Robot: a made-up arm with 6 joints.
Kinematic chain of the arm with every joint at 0, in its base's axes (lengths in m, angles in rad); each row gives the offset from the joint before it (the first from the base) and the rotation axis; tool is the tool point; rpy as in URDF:
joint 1: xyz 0 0 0.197 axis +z
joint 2: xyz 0 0 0 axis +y
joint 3: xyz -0.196 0 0.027 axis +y
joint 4: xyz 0.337 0 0.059 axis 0.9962 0 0.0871
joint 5: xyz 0 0 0 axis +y
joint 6: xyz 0.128 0 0.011 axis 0.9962 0 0.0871
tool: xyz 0 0 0 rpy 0 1.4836 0
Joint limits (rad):
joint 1: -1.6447..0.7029
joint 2: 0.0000..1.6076
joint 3: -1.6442..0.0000
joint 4: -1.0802..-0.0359
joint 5: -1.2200..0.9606
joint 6: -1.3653..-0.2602
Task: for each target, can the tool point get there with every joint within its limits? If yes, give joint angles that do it. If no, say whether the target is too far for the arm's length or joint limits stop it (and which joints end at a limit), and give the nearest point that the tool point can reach.
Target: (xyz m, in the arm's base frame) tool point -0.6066 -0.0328 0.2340
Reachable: no: joint limits stop it (at a limit: joint 2, joint 3, joint 4, joint 5) | nearest point -0.4050 -0.0219 0.5803 | short by 0.401 m
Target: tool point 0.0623 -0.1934 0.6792
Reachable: yes | joints -1.1417 0.7731 -1.5093 -0.4873 0.4054 -0.6061
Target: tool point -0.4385 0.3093 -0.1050
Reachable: no: joint limits stop it (at a limit: joint 1, joint 2, joint 3, joint 5) | nearest point -0.0838 -0.0130 -0.0237 | short by 0.486 m
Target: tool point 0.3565 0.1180 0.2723
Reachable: yes | joints 0.3755 1.1151 -0.8540 -0.3135 0.5562 -1.1096
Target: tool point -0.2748 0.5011 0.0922
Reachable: no: joint limits stop it (at a limit: joint 1, joint 3, joint 4, joint 5) | nearest point 0.0618 0.1918 0.0400 | short by 0.460 m
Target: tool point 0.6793 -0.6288 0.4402
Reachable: no: too far | nearest point 0.3699 -0.3424 0.4173 | short by 0.422 m
